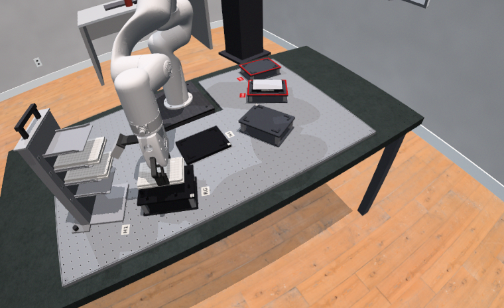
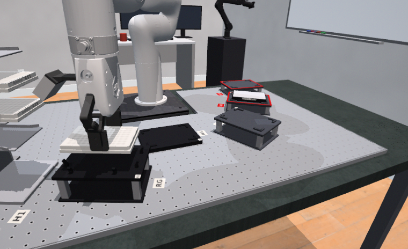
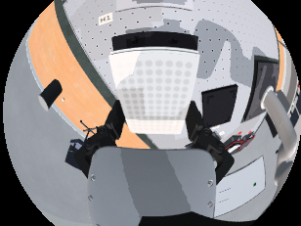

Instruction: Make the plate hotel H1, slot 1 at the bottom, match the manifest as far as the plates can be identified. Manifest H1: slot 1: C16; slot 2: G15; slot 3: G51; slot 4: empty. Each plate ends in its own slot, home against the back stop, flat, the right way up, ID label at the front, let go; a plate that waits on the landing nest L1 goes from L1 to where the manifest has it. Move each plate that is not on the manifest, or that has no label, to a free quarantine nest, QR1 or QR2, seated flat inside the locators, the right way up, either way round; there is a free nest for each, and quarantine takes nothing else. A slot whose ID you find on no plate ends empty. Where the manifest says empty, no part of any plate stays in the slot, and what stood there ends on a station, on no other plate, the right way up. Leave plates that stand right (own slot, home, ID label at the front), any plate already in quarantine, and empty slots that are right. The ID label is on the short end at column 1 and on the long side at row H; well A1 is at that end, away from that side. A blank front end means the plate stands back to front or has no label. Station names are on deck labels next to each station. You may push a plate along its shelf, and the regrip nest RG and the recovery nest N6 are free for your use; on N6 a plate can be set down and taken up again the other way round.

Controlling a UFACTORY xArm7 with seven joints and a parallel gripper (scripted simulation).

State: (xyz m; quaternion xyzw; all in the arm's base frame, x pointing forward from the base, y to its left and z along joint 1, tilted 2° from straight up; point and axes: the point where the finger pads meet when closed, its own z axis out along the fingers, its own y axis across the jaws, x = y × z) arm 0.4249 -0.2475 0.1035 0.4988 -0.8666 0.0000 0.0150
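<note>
My gripper is now 10 mm past the black regrip nest RG, 10 mm to the left of it and 60 mm above it. Round my hand: deck label H1: 10 mm ahead, 180 mm to the right, 120 mm below; then flat black nest N6: 120 mm behind, 180 mm to the left, 110 mm below; then RG deck label: 50 mm ahead, 80 mm to the left, 120 mm below.
</note>
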